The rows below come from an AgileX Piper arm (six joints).
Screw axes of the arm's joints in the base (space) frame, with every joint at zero. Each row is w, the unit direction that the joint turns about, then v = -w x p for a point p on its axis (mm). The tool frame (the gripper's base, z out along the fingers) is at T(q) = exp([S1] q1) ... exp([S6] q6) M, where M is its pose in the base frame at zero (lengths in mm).
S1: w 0 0 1 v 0 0 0
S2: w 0 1 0 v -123 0 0
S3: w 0 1 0 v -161.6 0 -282.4
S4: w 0.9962 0 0.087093 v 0 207.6 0
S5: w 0 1 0 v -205.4 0 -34.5
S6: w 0.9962 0 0.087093 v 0 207.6 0
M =
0.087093 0 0.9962 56.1
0 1 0 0
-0.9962 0 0.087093 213.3
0 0 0 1
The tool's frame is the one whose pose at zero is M.
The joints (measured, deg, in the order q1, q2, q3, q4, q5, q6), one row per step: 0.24, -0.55, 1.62, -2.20, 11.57, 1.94; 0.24, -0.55, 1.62, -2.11, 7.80, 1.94; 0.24, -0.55, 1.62, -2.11, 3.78, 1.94; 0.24, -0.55, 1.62, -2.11, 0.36, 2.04; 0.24, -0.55, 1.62, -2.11, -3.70, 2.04; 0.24, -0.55, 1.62, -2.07, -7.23, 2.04; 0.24, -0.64, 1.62, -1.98, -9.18, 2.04; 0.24, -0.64, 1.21, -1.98, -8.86, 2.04; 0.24, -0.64, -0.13, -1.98, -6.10, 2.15; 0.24, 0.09, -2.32, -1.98, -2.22, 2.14
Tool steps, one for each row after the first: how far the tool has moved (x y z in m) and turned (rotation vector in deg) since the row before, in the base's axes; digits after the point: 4 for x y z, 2 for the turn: 0.0006, 0.0002, 0.0059, 0.10, -3.77, 0.15; 0.0002, 0.0002, 0.0064, 0.01, -4.02, 0.15; -0.0002, 0.0002, 0.0054, 0.11, -3.42, 0.13; -0.0006, 0.0002, 0.0064, 0.01, -4.06, 0.15; -0.0009, 0.0002, 0.0055, 0.05, -3.53, 0.13; -0.0008, 0.0001, 0.0031, 0.09, -2.04, 0.07; -0.0003, 0.0000, 0.0019, 0.00, -0.09, -0.01; -0.0005, -0.0002, 0.0036, 0.11, 1.42, -0.07; -0.0001, -0.0002, 0.0061, 0.00, 2.42, -0.14
